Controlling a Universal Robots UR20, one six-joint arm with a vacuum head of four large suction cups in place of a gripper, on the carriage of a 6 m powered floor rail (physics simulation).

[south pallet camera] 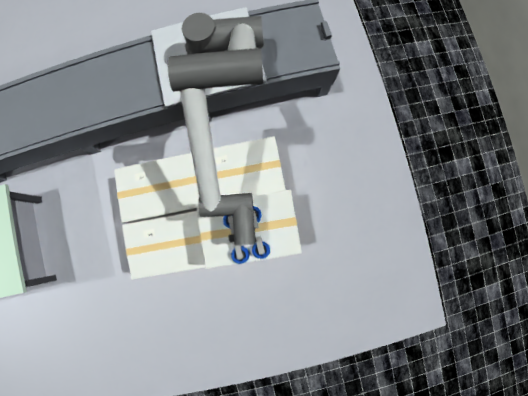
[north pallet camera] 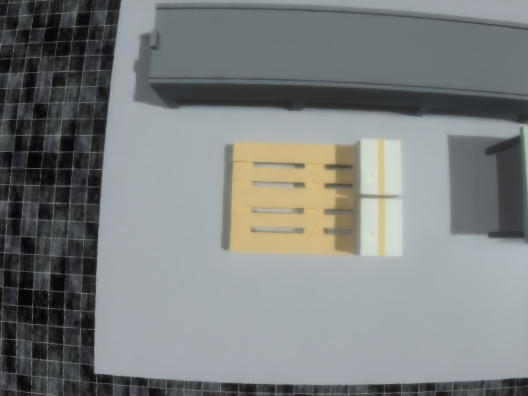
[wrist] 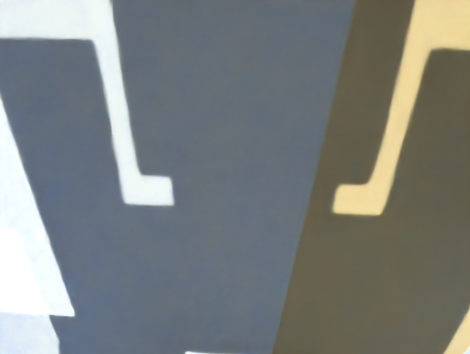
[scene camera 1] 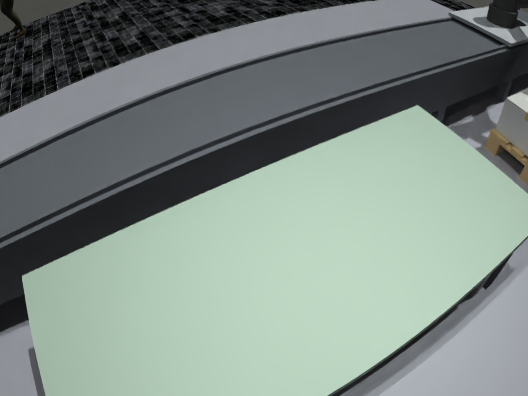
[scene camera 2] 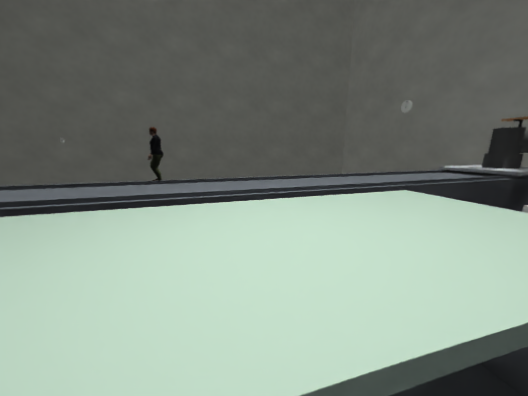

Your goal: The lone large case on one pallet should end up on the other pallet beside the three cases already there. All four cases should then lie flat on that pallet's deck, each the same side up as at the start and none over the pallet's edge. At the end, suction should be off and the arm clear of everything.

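Pixels of known places: hand, tool point: [wrist: 243,253]; arm's base, link origin: [scene camera 1: 500,22] [scene camera 2: 500,167].
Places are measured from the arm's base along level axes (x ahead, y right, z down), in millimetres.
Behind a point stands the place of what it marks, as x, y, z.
Observation:
My suction head [south pallet camera: 246,235] {1255, 8, -100} is on top of a large white case [south pallet camera: 282,237] {1318, -192, -121} [wrist: 215,150] {1260, 53, -122} with a tan tape stripe and holds it flat over the south pallet's fourth quarter. The case looks larger than its neighbours and covers part of the left one in the south pallet view, so it seems slightly raised; its underside is hidden. The three other cases lie flat: upper left [south pallet camera: 150,195] {836, 606, 167}, upper right [south pallet camera: 262,150] {722, -216, 167} and lower left [south pallet camera: 165,262] {1307, 605, 167}. The south pallet [scene camera 1: 511,146] {743, 836, 449} shows partly in scene camera 1; the cases hide its deck from above.
The rail [south pallet camera: 75,115] [north pallet camera: 325,50] [scene camera 1: 225,95] runs behind both pallets. A green table [scene camera 1: 250,250] {794, 2712, 40} [scene camera 2: 250,275] {1092, 2690, 40} [south pallet camera: 7,240] {909, 1725, 41} stands between them. The north pallet [north pallet camera: 270,197] {1002, 5192, 426} carries two smaller cases [north pallet camera: 370,160] {756, 4527, 194} [north pallet camera: 370,220] {1160, 4529, 191} at its right. A person [scene camera 2: 156,152] is beyond the rail.

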